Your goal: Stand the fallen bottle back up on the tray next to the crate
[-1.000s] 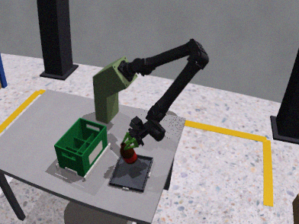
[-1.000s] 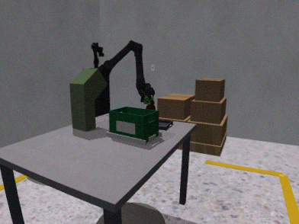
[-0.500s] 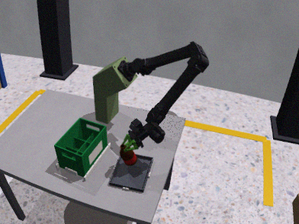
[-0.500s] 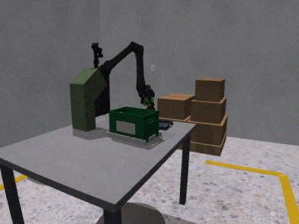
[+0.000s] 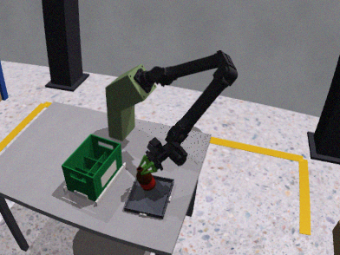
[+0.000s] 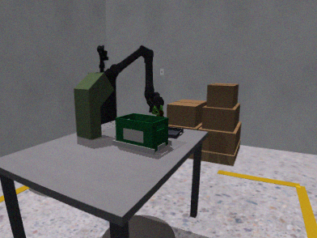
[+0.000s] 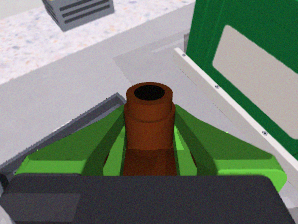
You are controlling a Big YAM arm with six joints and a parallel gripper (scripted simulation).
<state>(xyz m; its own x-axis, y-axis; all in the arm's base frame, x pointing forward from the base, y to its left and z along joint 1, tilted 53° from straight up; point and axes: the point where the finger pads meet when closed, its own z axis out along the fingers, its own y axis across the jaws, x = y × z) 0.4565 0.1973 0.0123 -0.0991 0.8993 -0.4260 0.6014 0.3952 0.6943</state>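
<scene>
Now: hand 5 cm above the brown bottle, 2 cm past it and 1 cm to the right of it. Round my hand: green crate (26 cm to the right, 7 cm below, 1 cm behind); dark tray (14 cm below, 5 cm to the left).
</scene>
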